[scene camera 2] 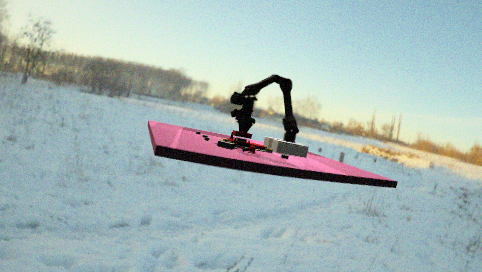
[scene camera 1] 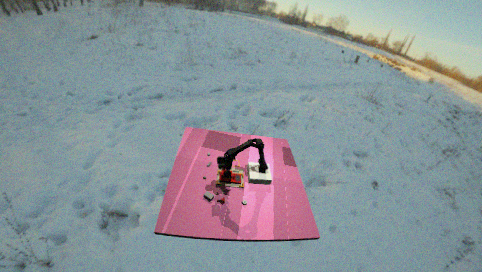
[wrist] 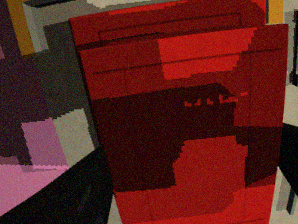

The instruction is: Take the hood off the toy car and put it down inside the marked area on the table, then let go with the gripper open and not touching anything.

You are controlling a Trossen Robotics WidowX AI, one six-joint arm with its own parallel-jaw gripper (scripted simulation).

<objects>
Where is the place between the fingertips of the gripper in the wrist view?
At 189, 141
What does the gripper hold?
A red hood.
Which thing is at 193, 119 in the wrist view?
A red hood.
</objects>
